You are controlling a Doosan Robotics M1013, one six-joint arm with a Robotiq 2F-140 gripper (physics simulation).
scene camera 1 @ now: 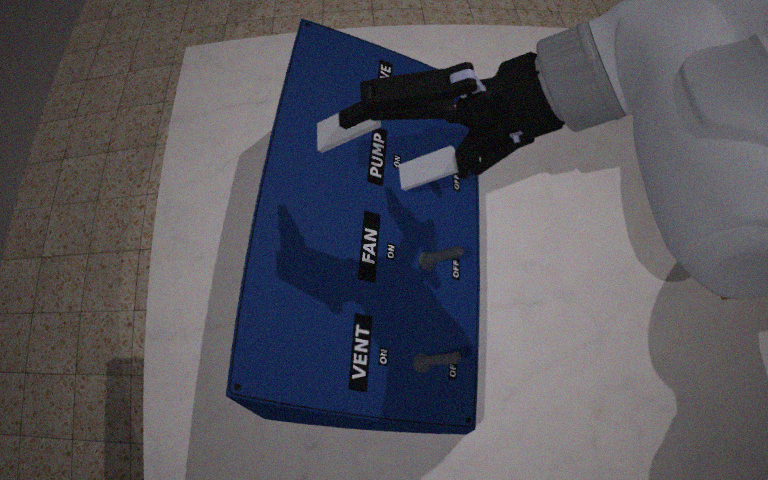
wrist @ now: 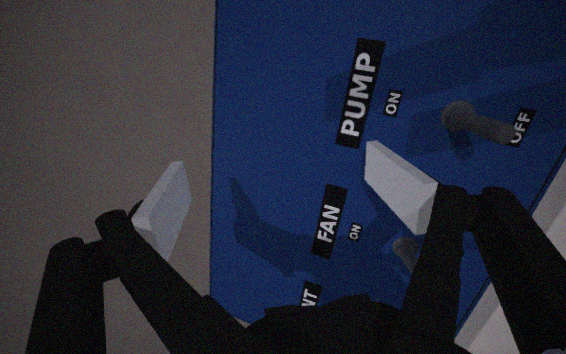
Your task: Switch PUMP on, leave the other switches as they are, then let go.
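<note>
The gripper [scene camera 1: 364, 159] is visible, and the wrist view gives another sight of the gripper [wrist: 278, 170]. A pump lever [wrist: 497, 131] can be seen too.
</note>
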